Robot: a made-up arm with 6 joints. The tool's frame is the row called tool.
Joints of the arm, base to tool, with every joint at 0 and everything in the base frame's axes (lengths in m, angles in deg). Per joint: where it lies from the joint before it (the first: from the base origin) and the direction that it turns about. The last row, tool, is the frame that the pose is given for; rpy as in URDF.
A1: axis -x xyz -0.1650 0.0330 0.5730
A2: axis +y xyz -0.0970 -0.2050 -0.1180
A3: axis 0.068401 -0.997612 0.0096 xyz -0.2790 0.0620 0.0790
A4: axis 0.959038 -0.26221 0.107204 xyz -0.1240 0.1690 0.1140
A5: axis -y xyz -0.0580 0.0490 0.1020
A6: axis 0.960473 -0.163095 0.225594 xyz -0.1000 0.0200 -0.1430
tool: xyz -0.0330 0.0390 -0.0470 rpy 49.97 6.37 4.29
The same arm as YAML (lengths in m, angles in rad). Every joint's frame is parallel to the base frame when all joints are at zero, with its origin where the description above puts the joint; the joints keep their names.
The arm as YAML. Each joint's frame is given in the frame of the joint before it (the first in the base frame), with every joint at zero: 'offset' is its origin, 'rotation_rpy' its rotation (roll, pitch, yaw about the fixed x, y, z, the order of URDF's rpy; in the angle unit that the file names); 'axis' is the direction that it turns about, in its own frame. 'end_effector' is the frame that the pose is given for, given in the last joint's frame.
length_unit: m
angle_unit: rad
chain:
  - id: A1
    offset: [-0.165, 0.033, 0.573]
    rotation_rpy: [0.0, 0.0, 0.0]
    axis: "-x"
  - id: A2
    offset: [-0.097, -0.205, -0.118]
    rotation_rpy: [0.0, 0.0, 0.0]
    axis: "+y"
  - id: A3
    offset: [-0.279, 0.062, 0.079]
    rotation_rpy: [0.0, 0.0, 0.0]
    axis: [0.068401, -0.997612, 0.0096]
  - id: A4
    offset: [-0.124, 0.169, 0.114]
    rotation_rpy: [0.0, 0.0, 0.0]
    axis: [0.959038, -0.26221, 0.107204]
  - id: A5
    offset: [-0.058, 0.049, 0.102]
    rotation_rpy: [0.0, 0.0, 0.0]
    axis: "-y"
  - id: A6
    offset: [-0.1, 0.02, -0.143]
    rotation_rpy: [0.0, 0.0, 0.0]
    axis: [0.960473, -0.163095, 0.225594]
end_effector:
  offset: [-0.033, 0.039, -0.047]
  rotation_rpy: [0.8721, 0.1112, 0.0749]

